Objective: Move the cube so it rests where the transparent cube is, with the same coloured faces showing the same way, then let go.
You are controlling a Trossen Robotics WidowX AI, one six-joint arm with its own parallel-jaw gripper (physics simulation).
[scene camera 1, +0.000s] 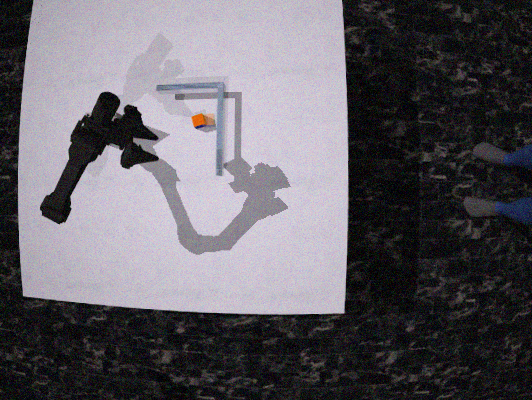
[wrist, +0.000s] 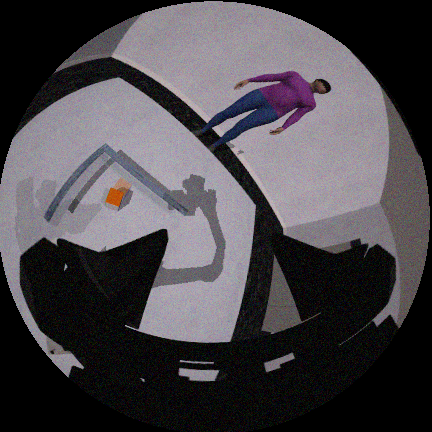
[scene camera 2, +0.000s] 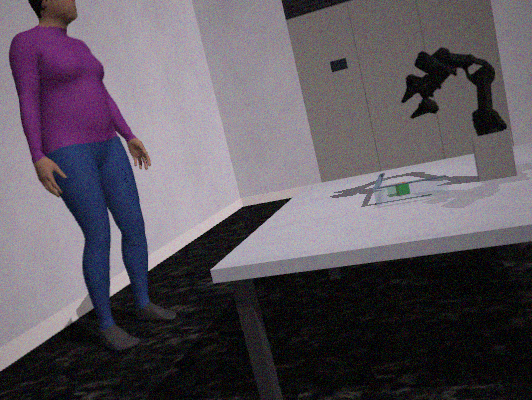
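The cube rests on the table. Its top is orange, a green side shows in scene camera 2, and a thin strip of blue shows in scene camera 1. The transparent cube has a pale orange top and a pale green side. It stands right beside the cube, partly overlapped by it, between the cube and the long blue-grey bar. My gripper is open and empty, high above the table, on the arm-base side of the cube.
Two translucent blue-grey bars form an L-shaped corner around two sides of the cubes. The arm's shadows fall across the white table. A person stands beyond the table's edge.
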